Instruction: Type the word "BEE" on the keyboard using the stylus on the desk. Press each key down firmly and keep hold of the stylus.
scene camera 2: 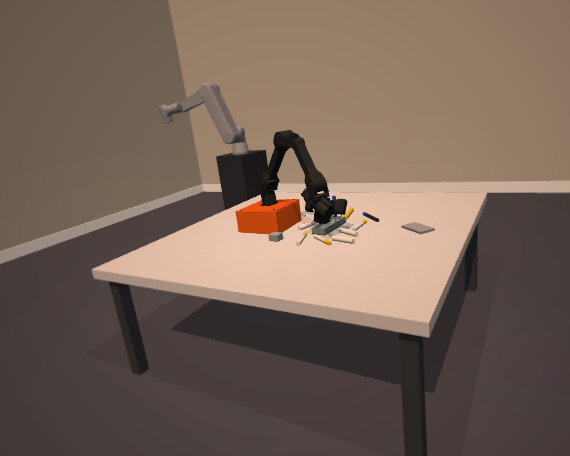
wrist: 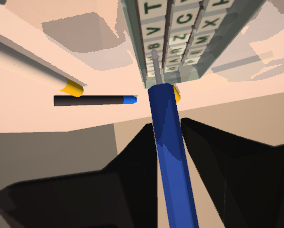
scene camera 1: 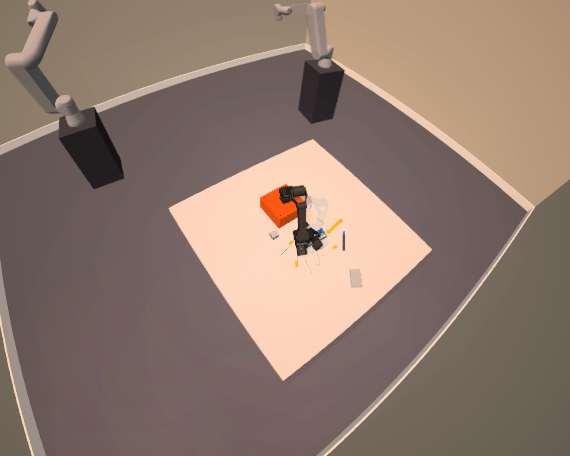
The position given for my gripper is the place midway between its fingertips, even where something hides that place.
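Black pen (wrist: pixel 59 100), seen. My gripper (wrist: pixel 166 127), seen.
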